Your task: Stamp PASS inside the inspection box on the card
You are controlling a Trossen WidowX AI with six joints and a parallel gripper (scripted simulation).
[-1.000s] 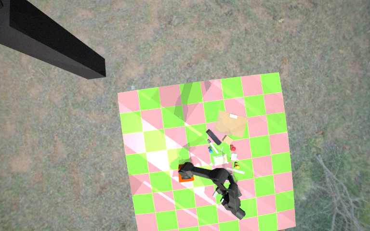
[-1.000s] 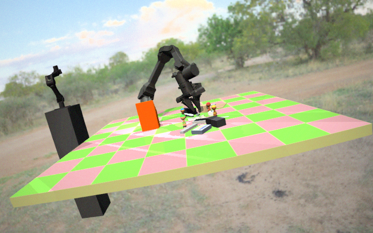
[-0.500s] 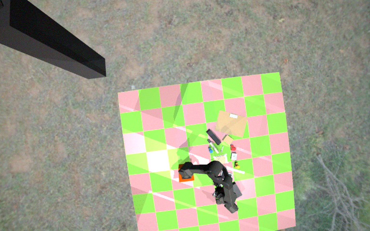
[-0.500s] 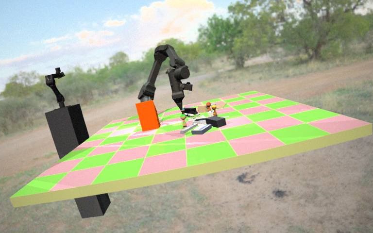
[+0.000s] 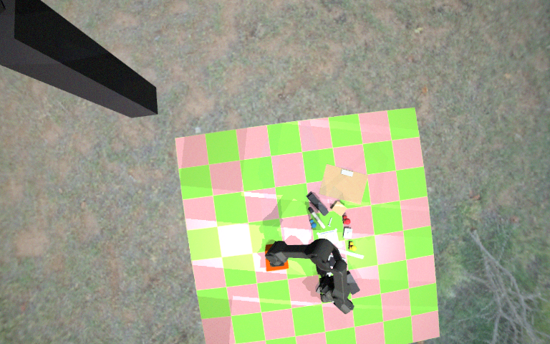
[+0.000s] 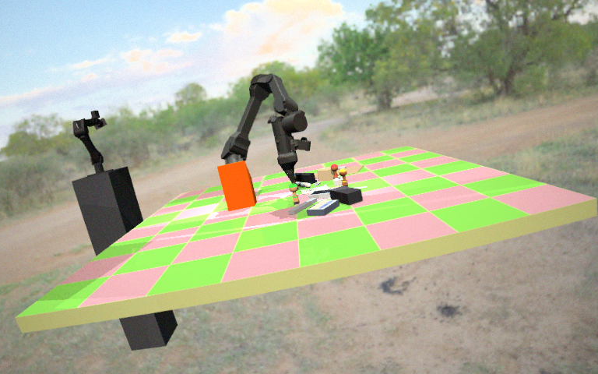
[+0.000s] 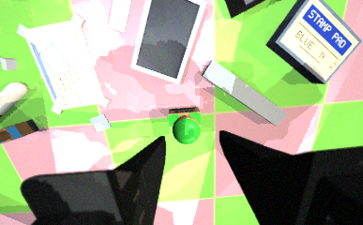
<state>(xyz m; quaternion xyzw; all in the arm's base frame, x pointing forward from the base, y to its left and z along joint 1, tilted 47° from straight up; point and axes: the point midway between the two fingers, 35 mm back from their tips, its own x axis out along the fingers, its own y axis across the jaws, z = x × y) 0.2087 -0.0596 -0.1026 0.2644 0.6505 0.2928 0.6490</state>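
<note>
The ink pad is 90 mm ahead of my gripper tip, 70 mm below it and 20 mm to the left of it. From my gripper tip the other things lie so: labelled stamp-pad box 160 mm to the right, 80 mm ahead, 60 mm below; then inspection card 150 mm to the left, 80 mm below, 70 mm ahead; then black block 160 mm ahead, 100 mm to the right, 60 mm below.
</note>
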